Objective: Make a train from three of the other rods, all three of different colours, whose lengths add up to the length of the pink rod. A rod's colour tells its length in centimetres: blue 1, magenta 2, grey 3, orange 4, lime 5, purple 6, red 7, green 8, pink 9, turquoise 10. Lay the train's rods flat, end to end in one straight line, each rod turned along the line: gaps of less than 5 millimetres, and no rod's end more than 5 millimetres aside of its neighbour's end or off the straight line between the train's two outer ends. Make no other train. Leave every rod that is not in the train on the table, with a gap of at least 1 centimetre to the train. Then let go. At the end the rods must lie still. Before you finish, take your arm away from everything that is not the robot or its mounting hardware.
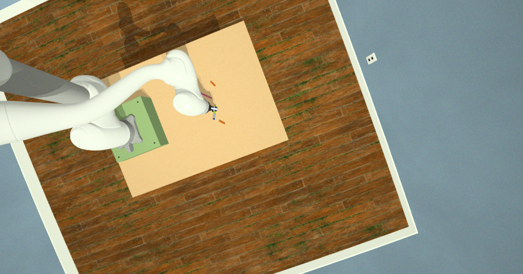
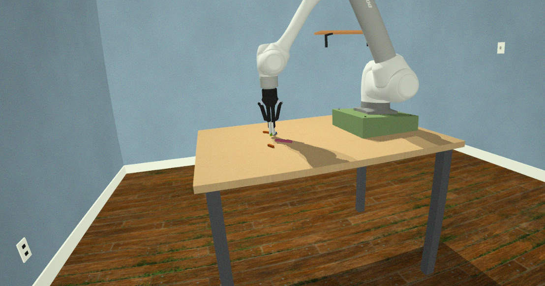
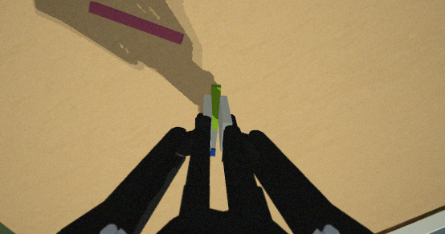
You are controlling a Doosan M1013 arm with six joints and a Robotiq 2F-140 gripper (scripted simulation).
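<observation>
Right now my hand is 2 cm past the grey rod, 4 cm to the left of it and 4 cm above it. Round my hand: blue rod: 3 cm behind, 6 cm to the right, 4 cm below; then lime rod: 3 cm below; then pink rod: 4 cm behind, 11 cm to the left, 4 cm below.
</observation>
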